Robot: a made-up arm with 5 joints.
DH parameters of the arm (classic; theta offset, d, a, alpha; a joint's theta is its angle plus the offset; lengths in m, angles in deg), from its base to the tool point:
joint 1: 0 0.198 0 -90
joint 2: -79.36 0 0.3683 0
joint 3: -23.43 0 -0.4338 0
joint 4: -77.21 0 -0.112 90
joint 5: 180 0.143 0 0
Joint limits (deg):
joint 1: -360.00..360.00
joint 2: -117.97..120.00
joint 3: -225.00..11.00
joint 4: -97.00..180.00
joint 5: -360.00..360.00
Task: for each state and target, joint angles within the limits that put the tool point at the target. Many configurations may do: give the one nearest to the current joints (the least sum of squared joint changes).
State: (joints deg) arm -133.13 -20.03 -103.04 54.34 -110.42
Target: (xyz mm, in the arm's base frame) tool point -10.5 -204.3 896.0
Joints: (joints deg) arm -92.94 -46.12 -87.42 69.83 -110.42
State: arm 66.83 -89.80 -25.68 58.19 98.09
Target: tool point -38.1 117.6 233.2
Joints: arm 107.95 -94.71 -3.76 108.40 98.09
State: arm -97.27 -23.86 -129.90 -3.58 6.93
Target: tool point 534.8 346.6 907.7
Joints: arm -147.05 -51.29 -147.30 -14.07 6.93
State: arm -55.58 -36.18 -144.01 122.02 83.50
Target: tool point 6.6 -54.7 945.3
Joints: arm -83.12 -30.10 -137.20 126.08 83.50
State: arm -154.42 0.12 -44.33 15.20 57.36
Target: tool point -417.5 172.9 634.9
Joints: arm -202.50 -34.91 -47.74 11.42 57.36
